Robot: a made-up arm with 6 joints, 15 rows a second.
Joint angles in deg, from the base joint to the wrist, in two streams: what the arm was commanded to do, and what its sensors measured. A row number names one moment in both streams.
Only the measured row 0 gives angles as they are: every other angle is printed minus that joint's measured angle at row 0.
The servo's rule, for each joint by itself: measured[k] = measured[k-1] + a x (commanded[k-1-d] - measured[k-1]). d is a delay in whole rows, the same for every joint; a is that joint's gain. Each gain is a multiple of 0.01, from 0.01 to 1. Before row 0 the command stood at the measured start. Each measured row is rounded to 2 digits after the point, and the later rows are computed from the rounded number. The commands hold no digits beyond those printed.
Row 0, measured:
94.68, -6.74, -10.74, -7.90, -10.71, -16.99
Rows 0 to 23, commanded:
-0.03, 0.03, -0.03, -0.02, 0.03, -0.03
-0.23, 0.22, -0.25, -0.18, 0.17, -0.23
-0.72, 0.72, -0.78, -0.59, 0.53, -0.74
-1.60, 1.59, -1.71, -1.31, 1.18, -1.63
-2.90, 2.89, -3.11, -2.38, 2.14, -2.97
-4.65, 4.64, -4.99, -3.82, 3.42, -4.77
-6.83, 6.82, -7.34, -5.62, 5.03, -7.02
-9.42, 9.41, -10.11, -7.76, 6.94, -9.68
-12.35, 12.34, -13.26, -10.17, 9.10, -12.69
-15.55, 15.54, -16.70, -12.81, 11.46, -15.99
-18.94, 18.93, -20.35, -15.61, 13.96, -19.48
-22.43, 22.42, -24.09, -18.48, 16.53, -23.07
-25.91, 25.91, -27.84, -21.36, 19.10, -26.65
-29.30, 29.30, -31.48, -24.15, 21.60, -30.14
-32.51, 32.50, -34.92, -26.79, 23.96, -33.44
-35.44, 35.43, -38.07, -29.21, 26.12, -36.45
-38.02, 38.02, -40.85, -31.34, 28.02, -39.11
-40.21, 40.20, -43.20, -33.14, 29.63, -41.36
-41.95, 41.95, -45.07, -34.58, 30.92, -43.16
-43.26, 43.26, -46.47, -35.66, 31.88, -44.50
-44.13, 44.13, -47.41, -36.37, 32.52, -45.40
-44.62, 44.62, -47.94, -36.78, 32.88, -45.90
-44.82, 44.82, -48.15, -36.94, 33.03, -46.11
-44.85, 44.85, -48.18, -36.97, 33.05, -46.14
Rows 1 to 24, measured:
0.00, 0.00, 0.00, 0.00, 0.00, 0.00
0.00, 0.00, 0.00, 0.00, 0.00, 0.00
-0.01, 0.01, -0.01, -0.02, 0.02, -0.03
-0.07, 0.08, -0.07, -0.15, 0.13, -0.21
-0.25, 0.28, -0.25, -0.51, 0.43, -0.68
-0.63, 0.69, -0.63, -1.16, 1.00, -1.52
-1.27, 1.37, -1.27, -2.15, 1.87, -2.80
-2.22, 2.38, -2.24, -3.50, 3.05, -4.53
-3.51, 3.76, -3.57, -5.22, 4.55, -6.72
-5.16, 5.51, -5.27, -7.28, 6.37, -9.32
-7.17, 7.63, -7.35, -9.62, 8.44, -12.29
-9.52, 10.08, -9.78, -12.20, 10.74, -15.55
-12.16, 12.82, -12.53, -14.96, 13.19, -19.01
-15.04, 15.80, -15.54, -17.81, 15.73, -22.58
-18.08, 18.93, -18.74, -20.69, 18.29, -26.16
-21.22, 22.14, -22.05, -23.49, 20.81, -29.66
-24.38, 25.35, -25.40, -26.16, 23.20, -32.99
-27.48, 28.47, -28.69, -28.63, 25.42, -36.03
-30.43, 31.43, -31.85, -30.83, 27.40, -38.74
-33.17, 34.15, -34.80, -32.70, 29.09, -41.05
-35.63, 36.57, -37.47, -34.22, 30.48, -42.91
-37.77, 38.64, -39.81, -35.39, 31.54, -44.31
-39.55, 40.34, -41.79, -36.18, 32.28, -45.27
-40.97, 41.67, -43.39, -36.67, 32.74, -45.82
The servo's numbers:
d 2
a 0.28 0.31 0.26 0.81 0.76 0.88

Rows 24 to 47, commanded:
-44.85, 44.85, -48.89, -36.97, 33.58, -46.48
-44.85, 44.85, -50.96, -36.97, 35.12, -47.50
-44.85, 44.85, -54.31, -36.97, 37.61, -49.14
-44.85, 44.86, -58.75, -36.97, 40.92, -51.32
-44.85, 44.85, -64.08, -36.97, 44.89, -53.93
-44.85, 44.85, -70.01, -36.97, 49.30, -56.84
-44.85, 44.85, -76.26, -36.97, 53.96, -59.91
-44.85, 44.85, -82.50, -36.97, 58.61, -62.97
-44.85, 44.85, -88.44, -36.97, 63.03, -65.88
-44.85, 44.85, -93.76, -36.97, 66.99, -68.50
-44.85, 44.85, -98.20, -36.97, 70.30, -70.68
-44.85, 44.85, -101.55, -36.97, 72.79, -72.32
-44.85, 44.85, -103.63, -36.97, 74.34, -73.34
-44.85, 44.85, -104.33, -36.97, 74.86, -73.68
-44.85, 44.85, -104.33, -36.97, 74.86, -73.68
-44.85, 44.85, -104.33, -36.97, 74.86, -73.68
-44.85, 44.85, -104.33, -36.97, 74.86, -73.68
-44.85, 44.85, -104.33, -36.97, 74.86, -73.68
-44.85, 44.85, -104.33, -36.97, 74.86, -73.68
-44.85, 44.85, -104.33, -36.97, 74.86, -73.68
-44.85, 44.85, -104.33, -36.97, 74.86, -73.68
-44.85, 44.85, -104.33, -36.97, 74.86, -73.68
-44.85, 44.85, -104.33, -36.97, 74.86, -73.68
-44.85, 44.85, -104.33, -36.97, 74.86, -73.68
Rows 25 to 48, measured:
-42.05, 42.65, -44.63, -36.89, 32.96, -46.08
-42.83, 43.33, -45.55, -36.95, 33.03, -46.13
-43.40, 43.80, -46.42, -36.97, 33.45, -46.44
-43.81, 44.13, -47.60, -36.97, 34.72, -47.37
-44.10, 44.35, -49.34, -36.97, 36.92, -48.93
-44.31, 44.51, -51.79, -36.97, 39.96, -51.03
-44.46, 44.62, -54.99, -36.97, 43.71, -53.58
-44.57, 44.69, -58.90, -36.97, 47.96, -56.45
-44.65, 44.74, -63.41, -36.97, 52.52, -59.49
-44.71, 44.77, -68.37, -36.97, 57.15, -62.55
-44.75, 44.79, -73.59, -36.97, 61.62, -65.48
-44.78, 44.81, -78.83, -36.97, 65.70, -68.14
-44.80, 44.82, -83.87, -36.97, 69.20, -70.38
-44.81, 44.83, -88.47, -36.97, 71.93, -72.09
-44.82, 44.84, -92.41, -36.97, 73.76, -73.19
-44.83, 44.84, -95.51, -36.97, 74.60, -73.62
-44.84, 44.84, -97.80, -36.97, 74.80, -73.67
-44.84, 44.84, -99.50, -36.97, 74.85, -73.68
-44.84, 44.84, -100.76, -36.97, 74.86, -73.68
-44.84, 44.84, -101.69, -36.97, 74.86, -73.68
-44.84, 44.84, -102.38, -36.97, 74.86, -73.68
-44.84, 44.84, -102.89, -36.97, 74.86, -73.68
-44.84, 44.84, -103.26, -36.97, 74.86, -73.68
-44.84, 44.84, -103.54, -36.97, 74.86, -73.68

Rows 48 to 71, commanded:
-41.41, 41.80, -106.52, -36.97, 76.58, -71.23
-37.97, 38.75, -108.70, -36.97, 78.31, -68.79
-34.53, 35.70, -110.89, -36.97, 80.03, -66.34
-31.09, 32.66, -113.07, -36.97, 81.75, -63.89
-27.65, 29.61, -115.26, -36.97, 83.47, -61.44
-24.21, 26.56, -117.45, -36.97, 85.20, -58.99
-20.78, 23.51, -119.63, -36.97, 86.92, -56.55
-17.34, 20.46, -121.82, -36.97, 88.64, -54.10
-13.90, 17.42, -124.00, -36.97, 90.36, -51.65
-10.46, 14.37, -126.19, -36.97, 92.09, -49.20
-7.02, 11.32, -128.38, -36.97, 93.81, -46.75
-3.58, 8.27, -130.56, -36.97, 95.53, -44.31
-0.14, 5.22, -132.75, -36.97, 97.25, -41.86
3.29, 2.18, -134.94, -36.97, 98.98, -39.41
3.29, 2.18, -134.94, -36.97, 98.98, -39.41
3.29, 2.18, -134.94, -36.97, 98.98, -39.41
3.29, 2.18, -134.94, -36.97, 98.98, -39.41
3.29, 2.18, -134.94, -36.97, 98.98, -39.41
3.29, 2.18, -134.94, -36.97, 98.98, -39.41
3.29, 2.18, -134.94, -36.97, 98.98, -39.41
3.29, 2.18, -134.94, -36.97, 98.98, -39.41
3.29, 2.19, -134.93, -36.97, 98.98, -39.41
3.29, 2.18, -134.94, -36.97, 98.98, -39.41
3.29, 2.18, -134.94, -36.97, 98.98, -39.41
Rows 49 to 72, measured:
-44.84, 44.84, -103.75, -36.97, 74.86, -73.68
-44.84, 44.84, -103.90, -36.97, 74.86, -73.68
-43.88, 43.90, -104.58, -36.97, 76.17, -71.52
-42.23, 42.30, -105.65, -36.97, 77.80, -69.12
-40.07, 40.25, -107.01, -36.97, 79.49, -66.67
-37.56, 37.90, -108.59, -36.97, 81.21, -64.22
-34.79, 35.33, -110.32, -36.97, 82.93, -61.77
-31.83, 32.61, -112.17, -36.97, 84.66, -59.32
-28.74, 29.79, -114.11, -36.97, 86.38, -56.88
-25.55, 26.90, -116.11, -36.97, 88.10, -54.43
-22.29, 23.96, -118.16, -36.97, 89.82, -51.98
-18.98, 20.99, -120.25, -36.97, 91.55, -49.53
-15.63, 17.99, -122.36, -36.97, 93.27, -47.08
-12.26, 14.98, -124.49, -36.97, 94.99, -44.64
-8.87, 11.95, -126.64, -36.97, 96.71, -42.19
-5.47, 8.92, -128.80, -36.97, 98.44, -39.74
-3.02, 6.83, -130.40, -36.97, 98.85, -39.45
-1.25, 5.39, -131.58, -36.97, 98.95, -39.41
0.02, 4.39, -132.45, -36.97, 98.97, -39.41
0.94, 3.70, -133.10, -36.97, 98.98, -39.41
1.60, 3.23, -133.58, -36.97, 98.98, -39.41
2.07, 2.90, -133.93, -36.97, 98.98, -39.41
2.41, 2.68, -134.19, -36.97, 98.98, -39.41
2.66, 2.53, -134.38, -36.97, 98.98, -39.41

